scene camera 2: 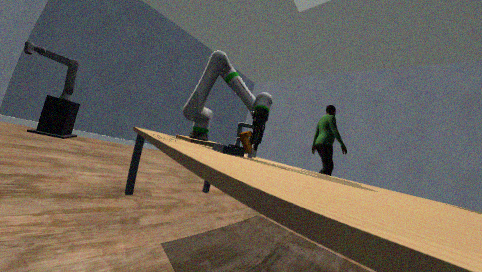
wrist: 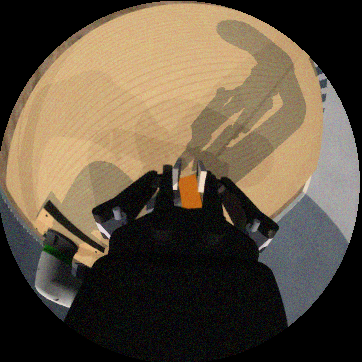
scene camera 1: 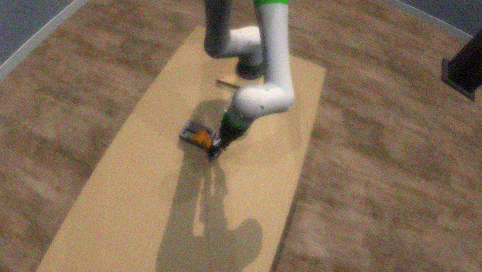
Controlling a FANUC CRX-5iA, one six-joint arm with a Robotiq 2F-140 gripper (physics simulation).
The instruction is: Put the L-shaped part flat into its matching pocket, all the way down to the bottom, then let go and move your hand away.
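Places are measured from the arm's base along level axes (x left, y ahead, z down), in metres.
Pixels of known places: gripper, fingertip midpoint: point(scene camera 2: 250, 157) point(wrist: 188, 166) point(scene camera 1: 212, 157); arm's base, origin of the base link: point(scene camera 2: 198, 139) point(wrist: 61, 240) point(scene camera 1: 249, 69).
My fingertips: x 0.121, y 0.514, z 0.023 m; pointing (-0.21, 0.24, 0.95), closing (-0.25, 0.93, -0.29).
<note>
For each thing: its top centre in the pictures, then the offset to it from my fingertips. Level surfaces: height alone.
- orange L-shaped part, middle of its top: point(wrist: 217, 238) point(scene camera 1: 203, 138) point(scene camera 2: 250, 131) dz -0.131, dx -0.041, dy -0.003 m
- dark grey pocket tray, middle of its top: point(scene camera 1: 197, 132) point(scene camera 2: 229, 146) dz -0.030, dx -0.113, dy -0.049 m
- wooden table, its level: dz +0.007 m
The orange L-shaped part point(scene camera 1: 202, 138) point(scene camera 2: 246, 141) point(wrist: 190, 192) is between my fingers. In the second scene view it stands steeply tilted, not flat, at the near end of the dark grey pocket tray point(scene camera 1: 184, 136) point(scene camera 2: 229, 149). In the first scene view it covers the right part of the tray; I cannot tell whether it touches the tray. My gripper point(scene camera 1: 215, 150) point(scene camera 2: 253, 152) point(wrist: 188, 166) is shut on the part, low over the table beside the tray's right end. The tray does not show in the wrist view, and the pocket's matching shape is too blurred to make out.
The wooden table point(scene camera 1: 125, 200) point(scene camera 2: 350, 205) carries the arm's base point(scene camera 1: 249, 69) point(scene camera 2: 200, 129). A dark strip point(scene camera 1: 227, 83) point(wrist: 75, 226) lies near the base. A person in green point(scene camera 2: 327, 131) stands beyond the table. Another arm stands on a black pedestal point(scene camera 2: 58, 117).
</note>
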